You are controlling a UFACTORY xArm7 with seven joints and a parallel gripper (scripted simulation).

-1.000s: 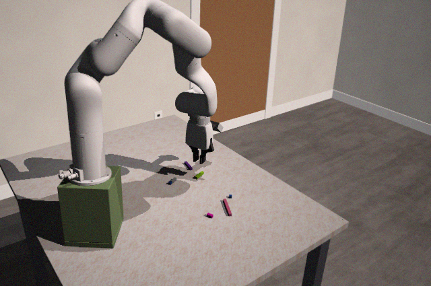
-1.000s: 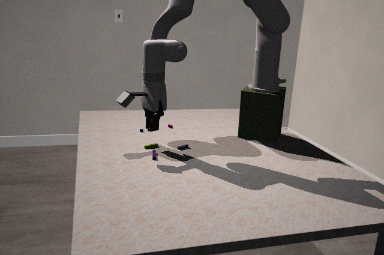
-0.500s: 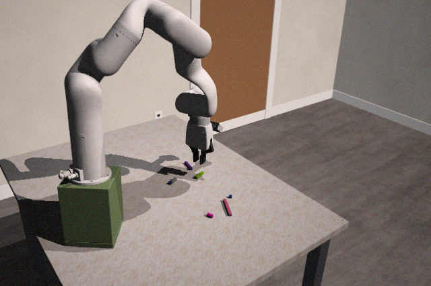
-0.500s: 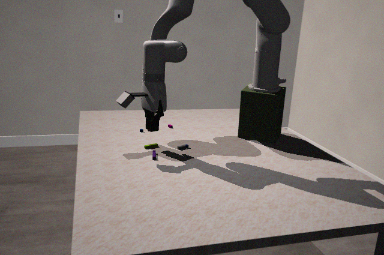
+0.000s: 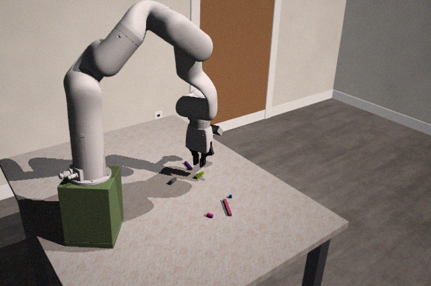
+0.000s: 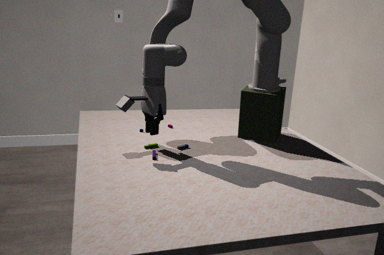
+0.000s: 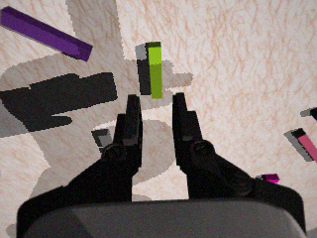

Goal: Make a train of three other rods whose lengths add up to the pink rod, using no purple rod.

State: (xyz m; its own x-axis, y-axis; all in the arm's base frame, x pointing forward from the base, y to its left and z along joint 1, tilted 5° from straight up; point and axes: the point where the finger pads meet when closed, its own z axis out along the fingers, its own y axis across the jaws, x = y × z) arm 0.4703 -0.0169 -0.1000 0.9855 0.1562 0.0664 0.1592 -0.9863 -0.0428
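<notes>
The lime rod lies 70 mm below my hand. Round my hand: pink rod (220 mm to the right, 90 mm behind, 70 mm below); grey rod (100 mm behind, 70 mm below, 50 mm to the left); purple rod (80 mm to the left, 70 mm below, 20 mm ahead).
</notes>
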